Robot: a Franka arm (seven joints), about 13 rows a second.
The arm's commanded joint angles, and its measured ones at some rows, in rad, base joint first. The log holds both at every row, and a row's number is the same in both.
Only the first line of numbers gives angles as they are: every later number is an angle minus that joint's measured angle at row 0.
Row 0, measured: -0.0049 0.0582 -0.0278 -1.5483 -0.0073 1.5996 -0.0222
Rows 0 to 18, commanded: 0.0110 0.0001 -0.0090 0.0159 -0.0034 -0.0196 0.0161; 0.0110 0.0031 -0.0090 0.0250 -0.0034 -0.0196 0.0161; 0.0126 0.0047 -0.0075 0.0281 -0.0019 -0.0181 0.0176; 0.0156 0.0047 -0.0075 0.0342 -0.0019 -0.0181 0.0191; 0.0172 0.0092 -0.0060 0.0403 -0.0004 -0.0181 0.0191; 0.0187 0.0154 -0.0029 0.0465 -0.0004 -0.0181 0.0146; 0.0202 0.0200 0.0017 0.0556 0.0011 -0.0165 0.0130; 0.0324 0.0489 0.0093 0.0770 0.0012 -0.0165 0.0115; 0.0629 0.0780 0.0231 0.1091 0.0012 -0.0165 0.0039; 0.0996 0.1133 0.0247 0.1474 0.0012 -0.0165 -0.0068; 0.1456 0.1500 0.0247 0.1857 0.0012 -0.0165 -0.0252; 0.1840 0.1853 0.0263 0.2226 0.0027 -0.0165 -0.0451; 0.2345 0.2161 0.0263 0.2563 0.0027 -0.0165 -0.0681; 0.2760 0.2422 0.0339 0.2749 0.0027 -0.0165 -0.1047; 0.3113 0.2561 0.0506 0.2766 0.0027 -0.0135 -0.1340; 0.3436 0.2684 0.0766 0.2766 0.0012 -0.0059 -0.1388; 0.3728 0.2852 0.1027 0.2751 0.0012 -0.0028 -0.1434; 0.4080 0.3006 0.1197 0.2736 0.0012 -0.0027 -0.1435; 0.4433 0.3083 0.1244 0.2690 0.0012 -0.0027 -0.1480
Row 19, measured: 0.3937 0.2722 0.1152 0.2311 0.0027 0.0083 -0.1060
